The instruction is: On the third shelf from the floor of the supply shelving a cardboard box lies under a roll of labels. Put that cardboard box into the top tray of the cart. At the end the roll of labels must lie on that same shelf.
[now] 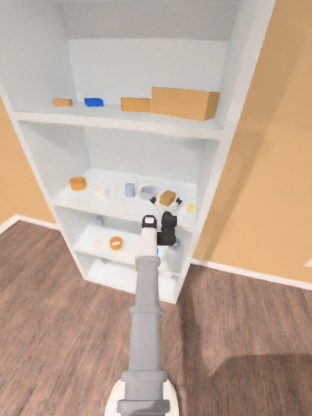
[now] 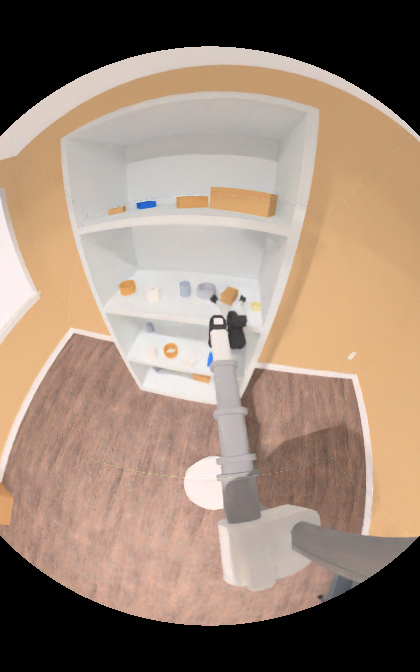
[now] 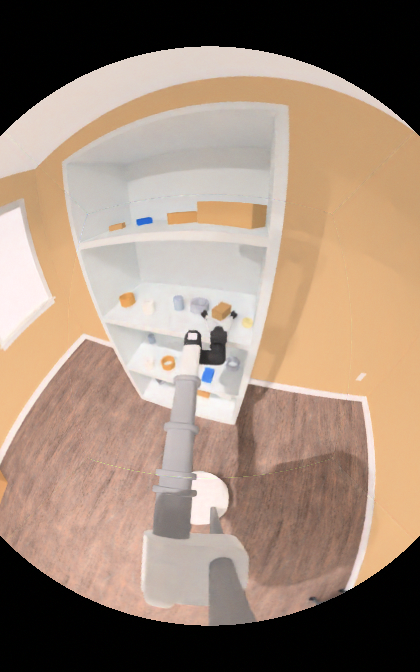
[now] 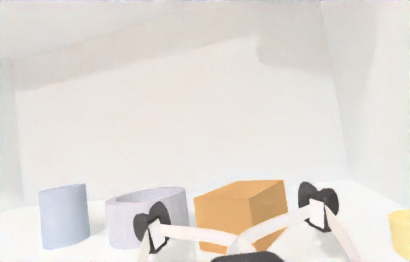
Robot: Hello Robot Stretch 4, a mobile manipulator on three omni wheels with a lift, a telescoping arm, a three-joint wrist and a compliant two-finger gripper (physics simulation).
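Frame: origin at the robot's base, x ahead, y left, z up, level; centimetres.
Seen in the pictures: gripper, fingertip midpoint: point(image 1: 166, 198) point(image 4: 232, 207).
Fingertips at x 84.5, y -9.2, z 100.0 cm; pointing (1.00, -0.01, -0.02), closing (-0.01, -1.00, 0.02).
Note:
Pixels of each thing's top centre, then the offset from my fingertips to it. "pt": a spot on its surface instead.
- orange-brown cardboard box, top centre: point(image 4: 241, 188) point(image 1: 168, 194) dx +2.2, dy -1.3, dz +1.4 cm
- grey-lilac ring, top centre: point(image 4: 146, 194) point(image 1: 148, 189) dx +7.2, dy +10.5, dz +1.2 cm
- low yellow round piece, top centre: point(image 1: 191, 206) dx -5.2, dy -14.1, dz -1.1 cm
- blue-grey cylinder, top centre: point(image 4: 62, 187) point(image 1: 129, 185) dx +7.8, dy +21.9, dz +3.4 cm
- white piece, top centre: point(image 1: 100, 187) dx +5.3, dy +38.9, dz +2.4 cm
- orange roll, top centre: point(image 1: 77, 180) dx +14.7, dy +56.5, dz +1.4 cm
- shelving's right side panel, surface spot: point(image 1: 215, 165) pt dx -19.8, dy -14.5, dz +30.0 cm
The orange-brown cardboard box point(image 1: 168, 196) point(image 2: 229, 294) point(image 3: 221, 310) point(image 4: 222, 222) sits on the third shelf from the floor, right of its middle, with its top bare. My gripper point(image 1: 166, 201) point(image 2: 228, 299) point(image 3: 219, 314) point(image 4: 232, 207) is open at the box. One fingertip is to the box's right; the other is to its left, in front of a grey-lilac ring point(image 1: 148, 192) point(image 4: 120, 222). A low yellow round piece point(image 1: 190, 208) point(image 2: 256, 306) point(image 3: 247, 322) point(image 4: 401, 232) lies right of the gripper on the same shelf; it may be the roll of labels. The cart cannot be made out.
A blue-grey cylinder point(image 1: 130, 189) point(image 4: 64, 217), a white piece point(image 1: 101, 192) and an orange roll point(image 1: 78, 183) stand farther left on this shelf. The shelving's right side panel point(image 1: 215, 165) rises beside the yellow piece. Boxes, including a long one point(image 1: 180, 103), stand on the shelf above.

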